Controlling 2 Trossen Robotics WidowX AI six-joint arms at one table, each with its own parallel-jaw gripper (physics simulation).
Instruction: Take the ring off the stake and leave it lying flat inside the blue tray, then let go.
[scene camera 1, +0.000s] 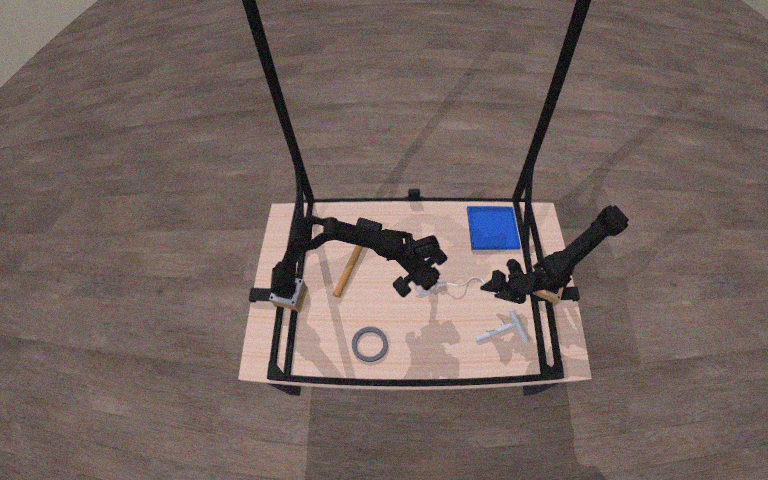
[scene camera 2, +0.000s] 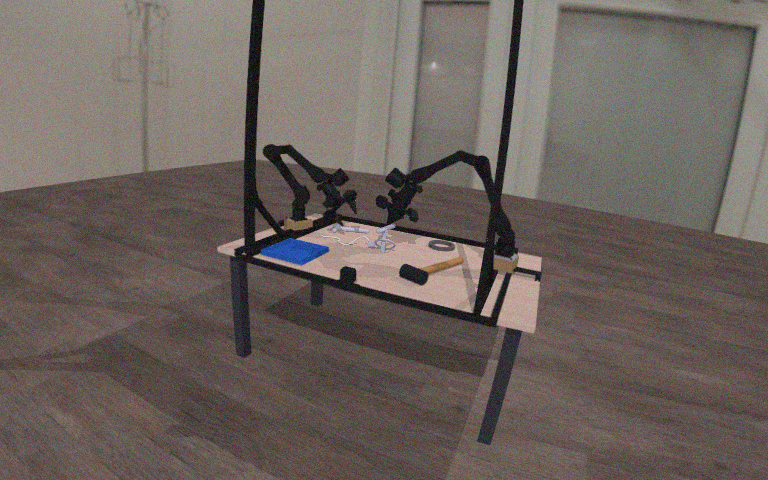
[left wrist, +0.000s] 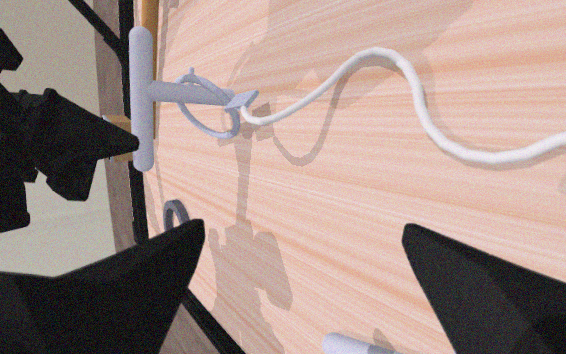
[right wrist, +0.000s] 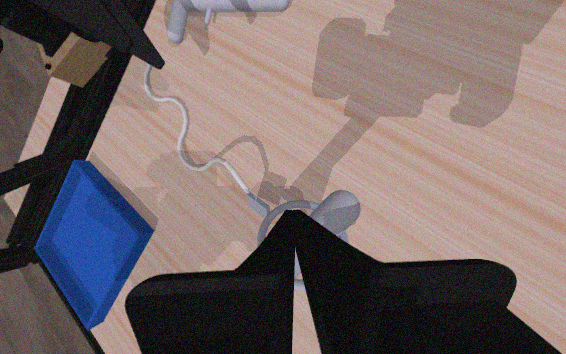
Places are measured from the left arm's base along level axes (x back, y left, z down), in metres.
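Pixels of known places: left gripper, between the fingertips: (scene camera 1: 487, 292) (scene camera 2: 349, 220) (left wrist: 304, 231) (right wrist: 150, 59); right gripper, between the fingertips: (scene camera 2: 387, 224) (left wrist: 138, 143) (right wrist: 292, 217); left arm's base, origin of its link: (scene camera 2: 298, 219) (right wrist: 55, 26); right arm's base, origin of its link: (scene camera 1: 285, 289) (scene camera 2: 504, 254).
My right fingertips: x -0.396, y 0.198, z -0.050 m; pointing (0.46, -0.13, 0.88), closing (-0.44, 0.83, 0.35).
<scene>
Ahead of a thing's pixels: the offset from my right fingertips to its top centre. "*": to the spot under its first point.
A pale grey T-shaped stake {dz -0.002, dx -0.026, dy -0.030 m} (scene camera 2: 384, 243) (left wrist: 165, 91) (right wrist: 342, 207) stands upright on the table. A thin pale ring {* dz +0.097, dx -0.018, dy +0.002 m} (left wrist: 220, 135) (right wrist: 300, 204) is around its post, below the crossbar. The blue tray {dz +0.085, dx +0.122, dy -0.369 m} (scene camera 1: 509, 217) (scene camera 2: 294, 251) (right wrist: 95, 245) is empty. My right gripper (scene camera 1: 427, 278) (scene camera 2: 389, 220) (left wrist: 138, 143) (right wrist: 292, 217) is shut and empty beside the stake's crossbar; its fingers hide part of the ring and stake in the right wrist view. My left gripper (scene camera 1: 488, 287) (scene camera 2: 344, 212) (left wrist: 304, 231) is open and empty, apart from the stake.
A white cord (scene camera 1: 453, 283) (left wrist: 415, 85) (right wrist: 185, 125) runs from a small tab at the ring. A second T-shaped piece {dz +0.087, dx +0.282, dy +0.035 m} (scene camera 1: 514, 325) (right wrist: 240, 5), a dark grey ring {dz +0.092, dx -0.105, dy +0.249 m} (scene camera 1: 355, 344) (scene camera 2: 441, 249) and a hammer {dz +0.057, dx -0.306, dy -0.018 m} (scene camera 1: 346, 271) (scene camera 2: 444, 266) lie on the table. Black frame bars edge the table.
</scene>
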